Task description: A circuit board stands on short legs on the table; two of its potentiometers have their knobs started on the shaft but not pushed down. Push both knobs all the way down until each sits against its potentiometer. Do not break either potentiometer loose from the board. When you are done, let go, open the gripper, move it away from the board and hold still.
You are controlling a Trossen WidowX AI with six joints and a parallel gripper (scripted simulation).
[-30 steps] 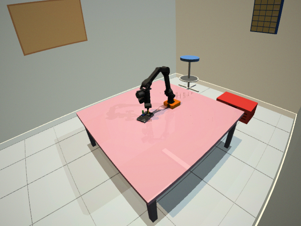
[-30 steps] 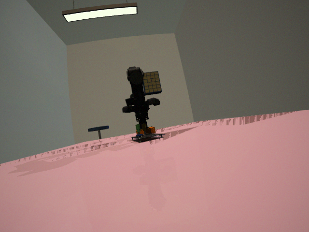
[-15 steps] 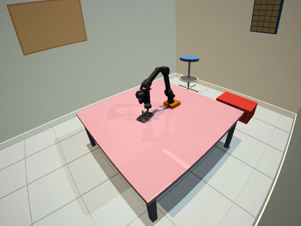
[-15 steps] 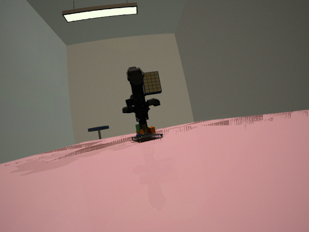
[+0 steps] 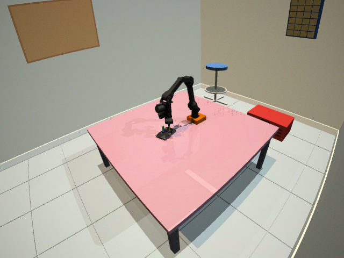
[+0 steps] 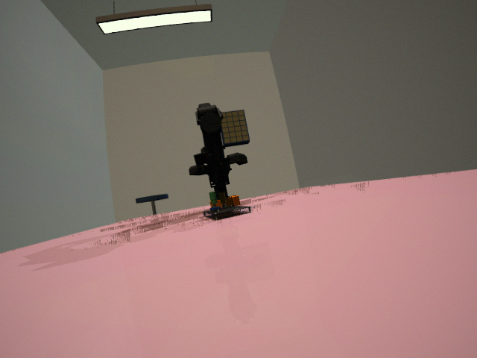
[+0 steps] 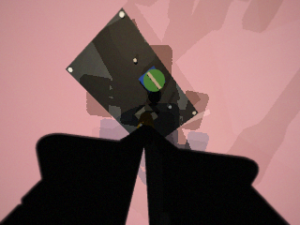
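Now: gripper tip 40 mm short of the green knob, 30 mm to the left of it and 10 mm above it. Round my gripper tip: yellow-brown knob 10 mm below.
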